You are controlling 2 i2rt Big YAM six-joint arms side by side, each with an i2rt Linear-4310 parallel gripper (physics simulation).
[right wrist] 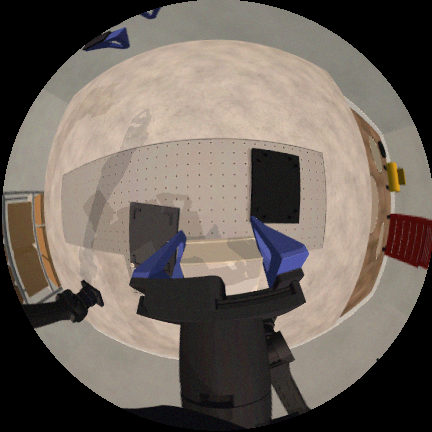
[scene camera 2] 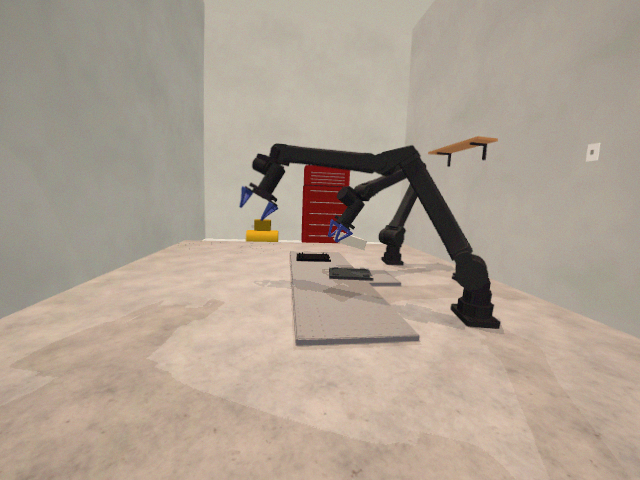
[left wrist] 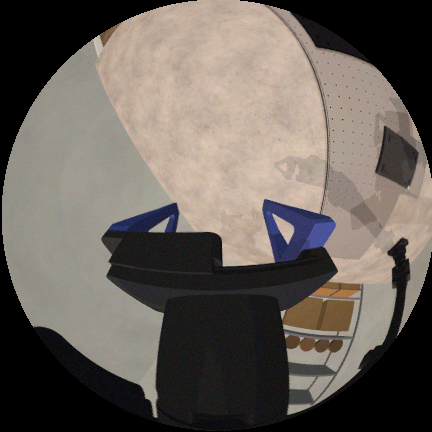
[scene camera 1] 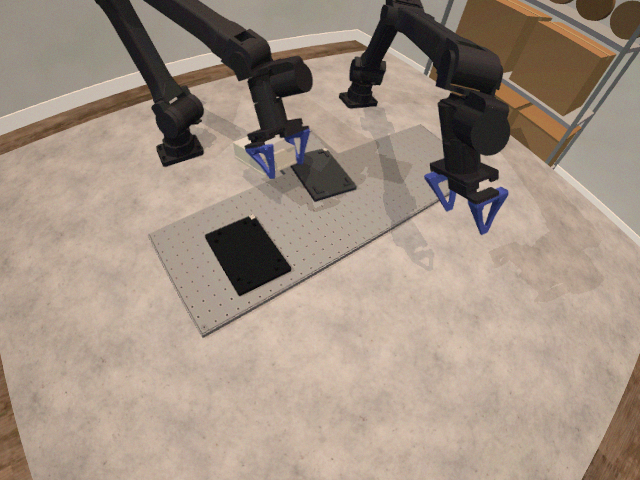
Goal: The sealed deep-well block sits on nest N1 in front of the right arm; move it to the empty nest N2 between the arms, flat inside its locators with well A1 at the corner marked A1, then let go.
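Frame: origin at the left arm's base, x left, y back, z up, level; millimetres.
Seen in the pictures: left gripper, between the fingertips: [scene camera 2: 250, 213] [left wrist: 219, 205] [scene camera 1: 465, 221]; right gripper, between the fingertips: [right wrist: 215, 226] [scene camera 2: 332, 239] [scene camera 1: 287, 171]; left arm's base, origin of its link: [right wrist: 92, 292] [scene camera 2: 473, 317] [scene camera 1: 357, 101]; right arm's base, origin of its link: [scene camera 2: 391, 262] [scene camera 1: 180, 152].
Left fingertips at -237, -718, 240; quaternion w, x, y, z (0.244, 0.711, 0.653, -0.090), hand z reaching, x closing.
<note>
Offsets run from my left fingertips to a thing's top centre, as dx, dy, dz. Level surfaces: height alone.
The pale sealed block @[-224, +375, -74] [scene camera 1: 284, 158] [scene camera 2: 354, 241] [right wrist: 220, 251] is between the fingers of my right gripper [scene camera 1: 286, 169] [scene camera 2: 337, 238] [right wrist: 215, 226], held in the air and tilted in scene camera 2. In scene camera 1 it overlaps the left edge of nest N2 @[-66, +380, -209] [scene camera 1: 325, 175] [scene camera 2: 351, 273] [left wrist: 397, 157] [right wrist: 154, 225], a dark grey plate with corner locators and a small light tab at one corner. Nest N1 @[-317, +201, -205] [scene camera 1: 248, 255] [scene camera 2: 313, 257] [right wrist: 275, 185] is black and bare. The well A1 marking cannot be read. My left gripper [scene camera 1: 466, 219] [scene camera 2: 252, 212] [left wrist: 219, 205] is open and empty, high up.
Both nests lie on a perforated board @[dz -227] [scene camera 1: 180, 268] [scene camera 2: 351, 320] [left wrist: 345, 110] [right wrist: 215, 175]. The left arm's base [scene camera 1: 358, 98] [scene camera 2: 475, 310] and the right arm's base [scene camera 1: 179, 148] [scene camera 2: 392, 255] stand behind it. A red cabinet [scene camera 2: 323, 206] and a shelf unit lie beyond.
</note>
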